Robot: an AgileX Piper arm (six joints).
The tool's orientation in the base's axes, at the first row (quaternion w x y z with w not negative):
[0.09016, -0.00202, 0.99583, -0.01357]
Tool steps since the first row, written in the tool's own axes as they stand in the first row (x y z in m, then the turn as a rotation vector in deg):
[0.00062, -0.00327, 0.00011, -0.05, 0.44, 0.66]
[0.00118, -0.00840, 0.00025, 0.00, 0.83, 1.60]
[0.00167, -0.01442, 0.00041, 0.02, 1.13, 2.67]
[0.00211, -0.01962, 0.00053, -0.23, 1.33, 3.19]
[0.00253, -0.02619, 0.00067, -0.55, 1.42, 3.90]
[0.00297, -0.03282, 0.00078, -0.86, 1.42, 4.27]
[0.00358, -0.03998, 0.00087, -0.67, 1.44, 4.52]
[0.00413, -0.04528, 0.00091, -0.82, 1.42, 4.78]
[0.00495, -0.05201, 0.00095, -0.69, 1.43, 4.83]
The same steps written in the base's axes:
[-0.00059, -0.00328, -0.00013, 0.17, 0.42, -0.65]
[-0.00110, -0.00841, -0.00023, 0.29, 0.79, -1.60]
[-0.00155, -0.01444, -0.00031, 0.46, 1.06, -2.66]
[-0.00195, -0.01964, -0.00036, 0.80, 1.25, -3.13]
[-0.00233, -0.02621, -0.00040, 1.24, 1.32, -3.78]
[-0.00273, -0.03285, -0.00040, 1.61, 1.31, -4.08]
[-0.00330, -0.04001, -0.00040, 1.47, 1.32, -4.36]
[-0.00383, -0.04531, -0.00040, 1.66, 1.30, -4.59]
[-0.00462, -0.05205, -0.00040, 1.54, 1.31, -4.67]

